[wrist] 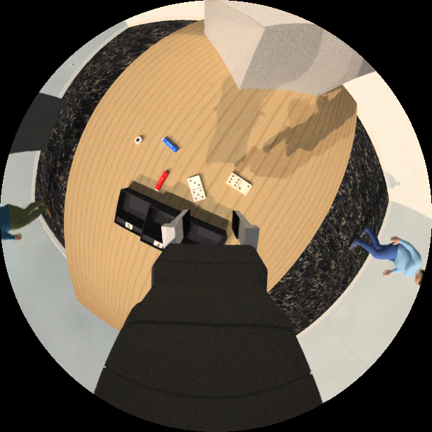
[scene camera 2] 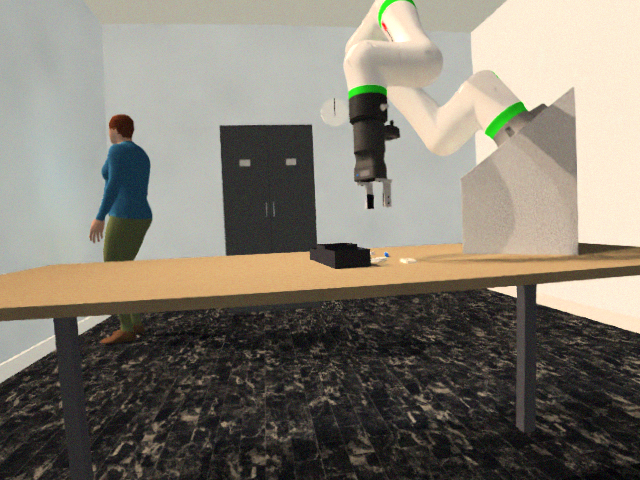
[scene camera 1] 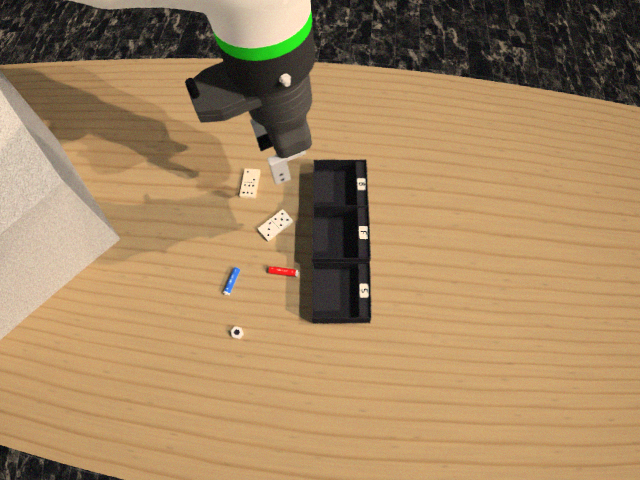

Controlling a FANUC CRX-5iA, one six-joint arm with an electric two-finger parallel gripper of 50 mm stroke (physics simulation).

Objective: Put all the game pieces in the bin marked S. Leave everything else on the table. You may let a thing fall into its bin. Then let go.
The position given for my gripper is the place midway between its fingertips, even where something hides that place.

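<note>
Black three-part bin tray (scene camera 1: 341,283) (wrist: 140,214) (scene camera 2: 337,255), visible. My gripper (scene camera 1: 274,162) (wrist: 210,218) (scene camera 2: 378,207), visible too.
</note>
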